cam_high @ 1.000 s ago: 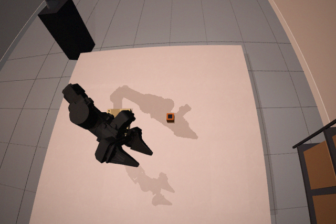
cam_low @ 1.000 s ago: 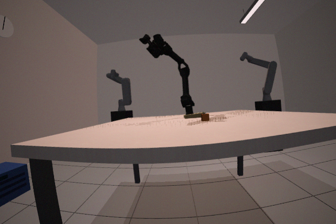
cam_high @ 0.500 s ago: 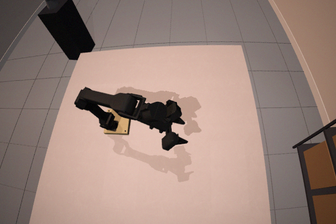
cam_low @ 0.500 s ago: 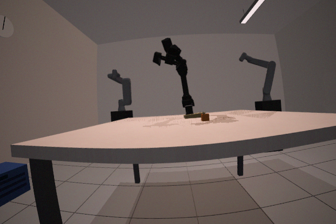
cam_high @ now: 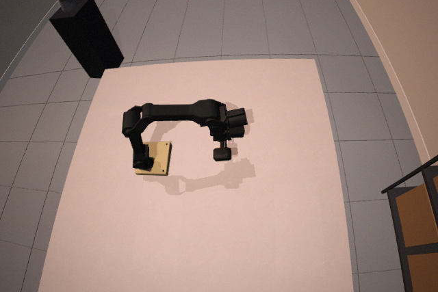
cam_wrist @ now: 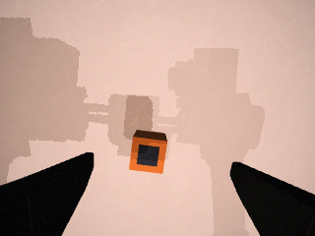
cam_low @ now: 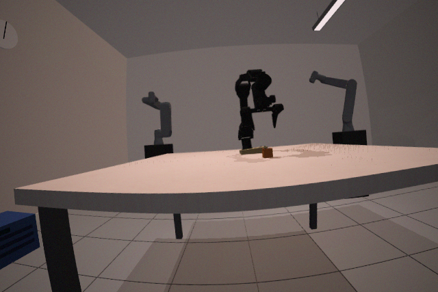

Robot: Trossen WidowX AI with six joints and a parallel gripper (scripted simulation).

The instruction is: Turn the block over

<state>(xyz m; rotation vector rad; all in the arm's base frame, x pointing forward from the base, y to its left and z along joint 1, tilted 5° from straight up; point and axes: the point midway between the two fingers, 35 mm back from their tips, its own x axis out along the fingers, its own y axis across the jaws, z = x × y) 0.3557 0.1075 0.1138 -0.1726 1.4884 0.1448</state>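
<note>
The orange block is 30 mm behind my gripper tip, 10 mm to the left of it and 100 mm below it.
</note>
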